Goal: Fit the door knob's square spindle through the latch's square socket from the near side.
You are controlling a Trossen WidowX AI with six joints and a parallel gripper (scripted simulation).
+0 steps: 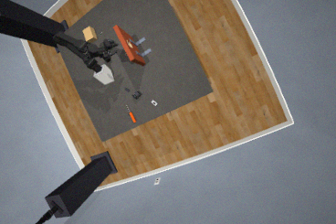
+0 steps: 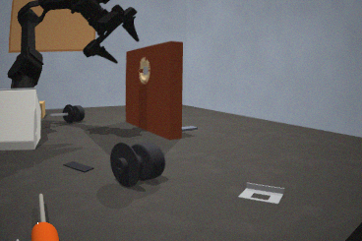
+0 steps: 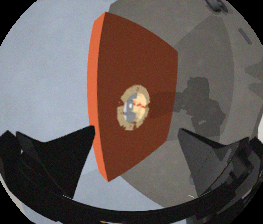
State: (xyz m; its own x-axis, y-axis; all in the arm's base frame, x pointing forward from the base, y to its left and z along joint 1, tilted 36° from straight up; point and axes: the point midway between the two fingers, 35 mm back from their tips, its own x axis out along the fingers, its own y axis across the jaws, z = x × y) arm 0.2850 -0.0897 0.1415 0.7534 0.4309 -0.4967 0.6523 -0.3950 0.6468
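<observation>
The red-brown wooden door panel lies 90 mm ahead of my hand, 10 mm to the left of it and 100 mm below it. The rest, counted from my hand: dark spool-shaped knob 80 mm behind, 370 mm to the right, 220 mm below; then flat dark plate 160 mm behind, 280 mm to the right, 250 mm below; then tan block 290 mm behind, 390 mm to the left, 220 mm below.
</observation>
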